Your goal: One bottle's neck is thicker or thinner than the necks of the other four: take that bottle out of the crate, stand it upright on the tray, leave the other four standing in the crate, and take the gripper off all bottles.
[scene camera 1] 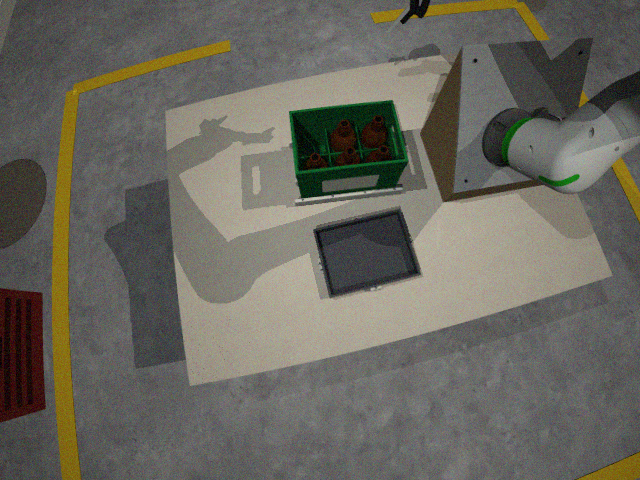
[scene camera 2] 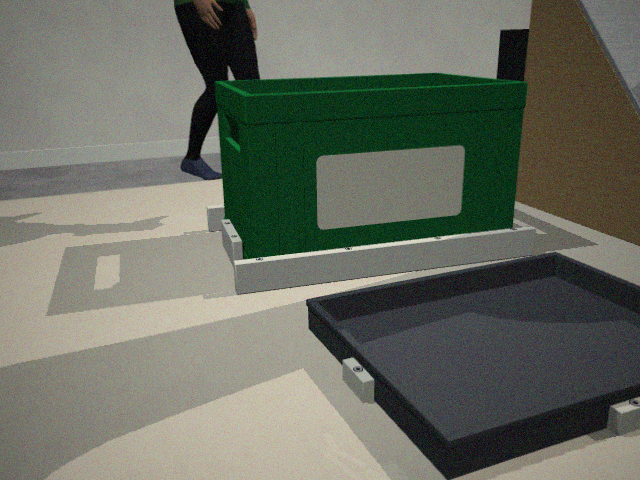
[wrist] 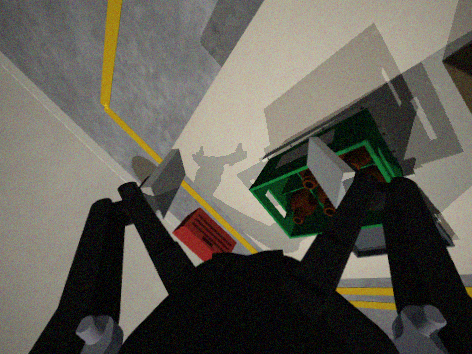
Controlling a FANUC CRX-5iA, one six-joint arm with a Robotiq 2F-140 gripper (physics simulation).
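Places are measured from the arm's base along level axes (x back, y left, z down), in millimetres.
Where they show: gripper, between the fingertips: [scene camera 1: 367,7] [wrist: 243,156]; arm's base, origin of its link: [scene camera 1: 507,137].
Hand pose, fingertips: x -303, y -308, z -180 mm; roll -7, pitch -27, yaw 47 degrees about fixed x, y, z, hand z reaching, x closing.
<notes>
Each offset is from my fingertips to the centre of the thing. "spot": to the spot under its first point.
The green crate @(dx -101, dy +197, dz +267 mm) [scene camera 1: 309,183] [scene camera 2: 279,180] [wrist: 350,129] stands upright in its rail fixture. In scene camera 1, brown bottles stand in it: back middle [scene camera 1: 343,136], back right [scene camera 1: 374,133], front left [scene camera 1: 316,162], front middle [scene camera 1: 349,156] and front right [scene camera 1: 383,153]. The back-left compartment is empty. I cannot tell which neck differs. The crate wall hides the bottles in scene camera 2. The dark tray @(spot: dx -108, dy +470, dz +349 mm) [scene camera 1: 369,253] [scene camera 2: 491,361] [wrist: 369,239] is empty. My gripper [wrist: 243,156] is open and empty, high above the table; its right finger overlaps the crate in the wrist view.
The grey pedestal [scene camera 1: 478,129] with brown sides stands right of the crate. The white arm [scene camera 1: 578,149] reaches out over it. A red box [scene camera 1: 20,356] [wrist: 205,235] lies beyond the yellow floor line. A person [scene camera 2: 222,56] stands behind the crate. A dark object [scene camera 1: 416,9] shows at the top edge.
</notes>
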